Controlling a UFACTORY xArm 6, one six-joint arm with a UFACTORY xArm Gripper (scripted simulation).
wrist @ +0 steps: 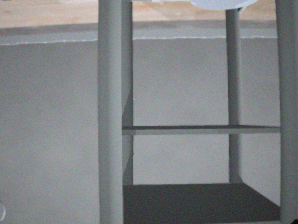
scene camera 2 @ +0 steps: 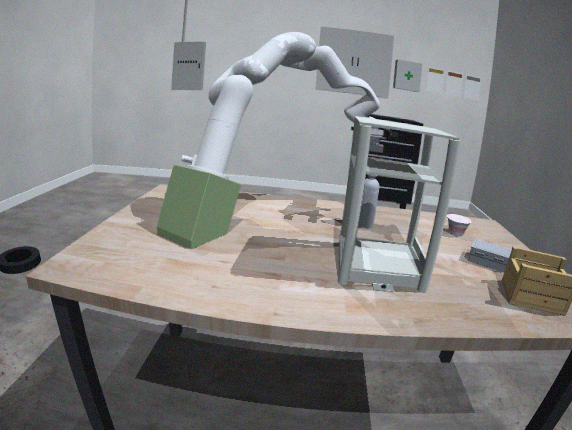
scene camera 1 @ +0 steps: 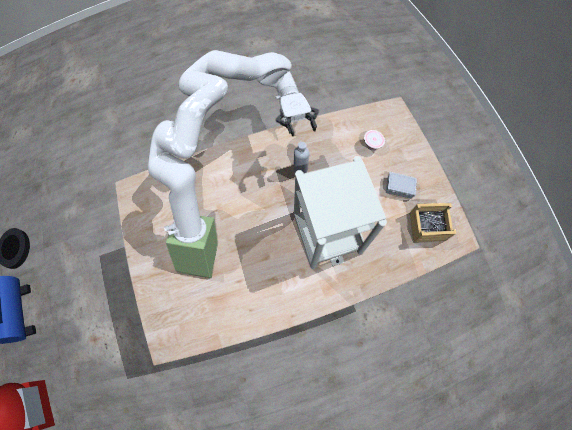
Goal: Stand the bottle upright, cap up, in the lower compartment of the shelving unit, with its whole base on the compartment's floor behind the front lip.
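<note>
You'd find my gripper at (scene camera 1: 304, 132). There's a shelving unit (scene camera 1: 336, 199), and the wrist view has the unit too (wrist: 115, 32). I can see a grey bottle (scene camera 2: 371, 187) as well. Then there's a grey box (scene camera 2: 483, 253), though in the wrist view the box is out of frame.
</note>
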